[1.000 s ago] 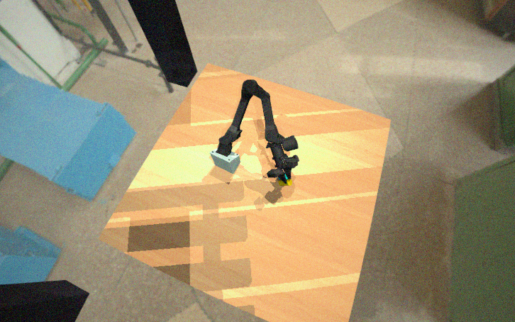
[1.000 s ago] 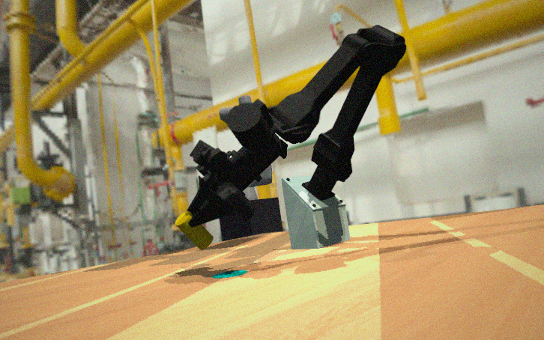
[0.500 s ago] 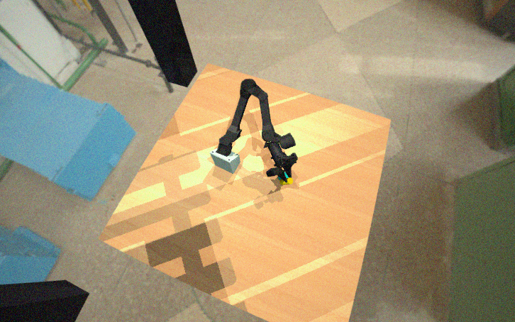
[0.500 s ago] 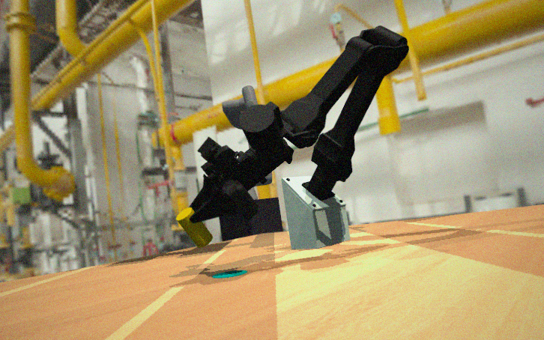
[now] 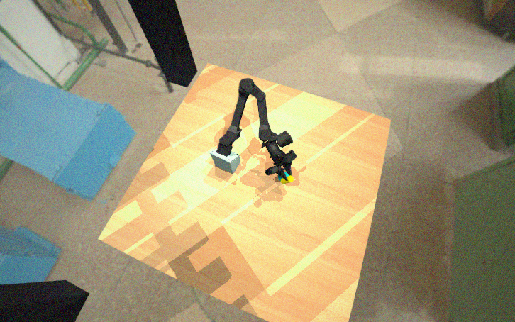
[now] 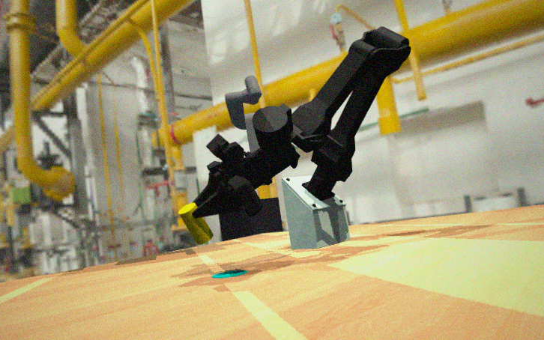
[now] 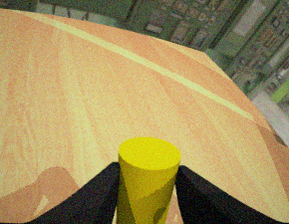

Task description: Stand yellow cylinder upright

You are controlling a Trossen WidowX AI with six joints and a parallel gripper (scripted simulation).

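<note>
The cyan circle is 110 mm below my gripper tip, 40 mm to the left of it and 30 mm behind it. From my gripper tip the other things lie so: yellow tall cylinder (20 mm below, 10 mm behind).
</note>
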